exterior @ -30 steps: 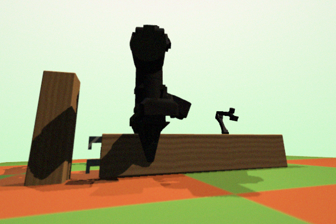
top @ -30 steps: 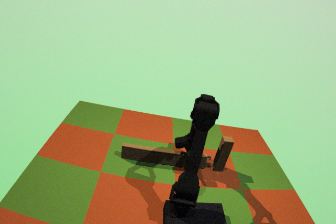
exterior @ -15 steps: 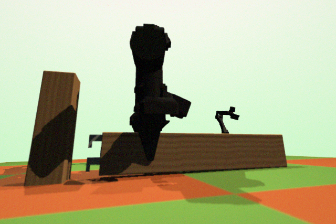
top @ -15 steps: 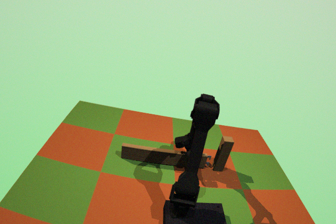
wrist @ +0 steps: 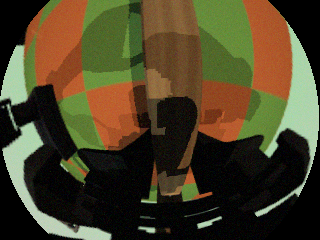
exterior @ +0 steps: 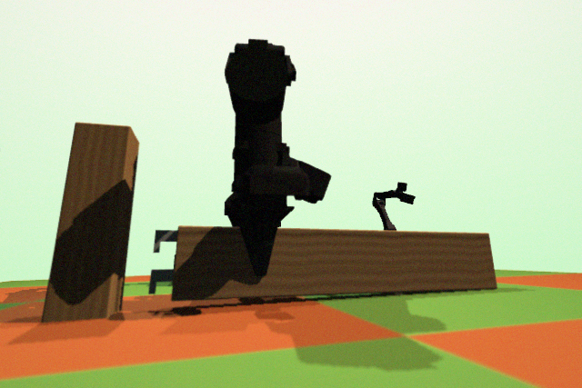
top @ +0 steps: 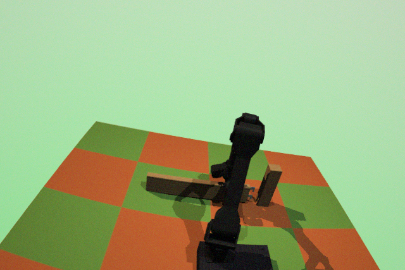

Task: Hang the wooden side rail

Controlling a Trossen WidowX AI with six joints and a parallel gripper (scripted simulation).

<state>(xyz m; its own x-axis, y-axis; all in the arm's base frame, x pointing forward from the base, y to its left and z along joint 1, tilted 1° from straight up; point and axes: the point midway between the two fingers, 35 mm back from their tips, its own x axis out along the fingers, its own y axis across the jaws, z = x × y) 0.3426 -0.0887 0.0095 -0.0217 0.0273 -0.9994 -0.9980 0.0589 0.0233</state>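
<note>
The headboard post lies 10 mm behind my gripper tip, 160 mm to the right of it and 50 mm above it.
</note>
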